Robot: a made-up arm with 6 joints.
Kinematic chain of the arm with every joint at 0, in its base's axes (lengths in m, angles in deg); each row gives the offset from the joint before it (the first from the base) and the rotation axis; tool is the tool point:
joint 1: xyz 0 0 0.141 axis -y
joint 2: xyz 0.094 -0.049 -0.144 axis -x
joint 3: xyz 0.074 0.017 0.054 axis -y
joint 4: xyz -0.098 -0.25 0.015 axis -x
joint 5: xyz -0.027 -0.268 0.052 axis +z
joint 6: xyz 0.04 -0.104 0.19 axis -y
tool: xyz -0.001 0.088 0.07
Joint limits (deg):
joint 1: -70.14..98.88
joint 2: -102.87..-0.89
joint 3: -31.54..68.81
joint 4: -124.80..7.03
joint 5: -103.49..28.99
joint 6: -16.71..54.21
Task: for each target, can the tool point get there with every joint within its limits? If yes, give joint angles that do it. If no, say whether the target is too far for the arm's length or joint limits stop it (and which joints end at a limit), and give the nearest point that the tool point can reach.
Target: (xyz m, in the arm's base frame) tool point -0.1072 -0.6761 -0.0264
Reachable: yes | joints -38.26 -8.75 17.25 -44.16 -42.86 48.20
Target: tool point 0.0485 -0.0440 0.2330
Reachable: no: joint limits stop it (at a limit: joint 1, joint 2, joint 4, joint 5, joint 6) | nearest point 0.0581 -0.4969 0.2906 | short by 0.457 m
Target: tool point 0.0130 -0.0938 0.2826
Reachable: no: joint limits stop it (at a limit: joint 1, joint 2, joint 4, joint 5, joint 6) | nearest point 0.0096 -0.4963 0.3001 | short by 0.403 m
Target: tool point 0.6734 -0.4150 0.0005
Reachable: yes | joints 68.45 -53.72 48.06 -52.37 16.98 6.02
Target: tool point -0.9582 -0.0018 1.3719
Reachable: no: too far | nearest point -0.6814 0.0157 0.1335 | short by 1.269 m
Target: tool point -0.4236 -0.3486 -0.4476
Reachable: yes | joints -40.61 -78.74 12.34 -30.26 13.40 -5.45
